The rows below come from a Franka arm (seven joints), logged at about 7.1 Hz.
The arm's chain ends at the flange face. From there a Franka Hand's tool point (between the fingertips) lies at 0.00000 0.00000 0.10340 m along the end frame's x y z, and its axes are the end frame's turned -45 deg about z.
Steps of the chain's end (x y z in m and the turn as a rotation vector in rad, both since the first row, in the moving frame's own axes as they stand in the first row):
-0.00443, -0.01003, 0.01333, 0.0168, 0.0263, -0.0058
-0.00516, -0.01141, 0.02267, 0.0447, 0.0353, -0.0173
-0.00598, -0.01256, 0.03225, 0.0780, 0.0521, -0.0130
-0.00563, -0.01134, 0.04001, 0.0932, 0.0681, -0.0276
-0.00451, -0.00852, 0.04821, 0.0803, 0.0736, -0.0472
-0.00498, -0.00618, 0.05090, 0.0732, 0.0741, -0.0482
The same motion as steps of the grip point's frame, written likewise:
0.00711, -0.00954, 0.01328, -0.0067, 0.0305, -0.0058
0.01026, -0.01245, 0.02250, 0.0066, 0.0566, -0.0173
0.01414, -0.01506, 0.03180, 0.0183, 0.0920, -0.0130
0.01578, -0.01399, 0.03932, 0.0177, 0.1141, -0.0276
0.01405, -0.00997, 0.04760, 0.0047, 0.1088, -0.0472
0.01160, -0.00808, 0.05034, -0.0006, 0.1042, -0.0482

